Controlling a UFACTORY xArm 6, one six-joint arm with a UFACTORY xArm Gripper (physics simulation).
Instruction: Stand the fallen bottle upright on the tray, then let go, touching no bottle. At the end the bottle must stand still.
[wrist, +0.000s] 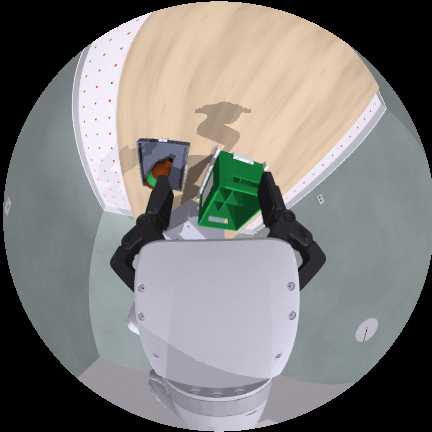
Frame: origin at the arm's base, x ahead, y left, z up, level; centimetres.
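Seen in the pictures: gripper, fingertip midpoint: (214, 181).
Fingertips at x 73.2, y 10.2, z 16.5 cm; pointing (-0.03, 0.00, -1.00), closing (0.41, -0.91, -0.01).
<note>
A point is followed by its place in that frame.
A brown bottle (160, 169) {x 44.1, y 19.6, z -12.1 cm} with a green label lies tilted over on the dark grey tray (178, 151) {x 49.3, y 15.0, z -18.2 cm}, left of centre in the wrist view. Its neck points up and to the right in the view. Its lower end is partly hidden behind the left finger. My gripper (214, 181) {x 73.2, y 10.2, z 16.5 cm} is wide open and holds nothing. Its left fingertip overlaps the tray and the bottle's lower end in the view; how far above them it is, I cannot tell.
A green crate (241, 171) {x 55.1, y -6.5, z -9.6 cm} with inner dividers stands right of the tray, between the fingers in the view and partly behind the right finger. A grey object (189, 229) {x 15.9, y 0.8, z -3.6 cm} shows below the tray. A dotted white border (97, 100) runs along the wooden table top (280, 60) {x 95.8, y 0.8, z -18.7 cm}.
</note>
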